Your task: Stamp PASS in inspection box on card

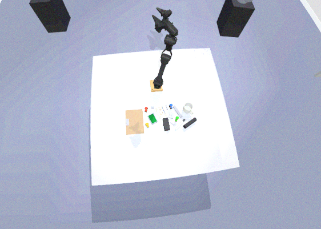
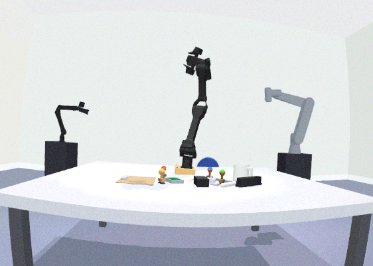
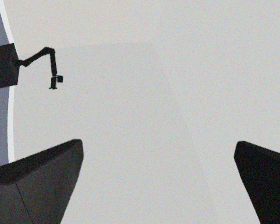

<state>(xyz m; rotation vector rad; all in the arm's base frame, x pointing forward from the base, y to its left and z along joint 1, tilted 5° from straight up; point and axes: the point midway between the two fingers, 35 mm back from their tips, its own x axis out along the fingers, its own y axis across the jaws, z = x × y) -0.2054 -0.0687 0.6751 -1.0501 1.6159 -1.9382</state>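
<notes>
My gripper tip is now 71 cm above the green-knobbed PASS stamp, 53 cm short of it and 21 cm to the right of it. Also, from my gripper tip: blue-knobbed stamp (72 cm below, 41 cm ahead, 16 cm to the left); then white mug (70 cm below, 44 cm ahead, 33 cm to the left); then red stamp (72 cm below, 43 cm ahead, 6 cm to the right).
</notes>
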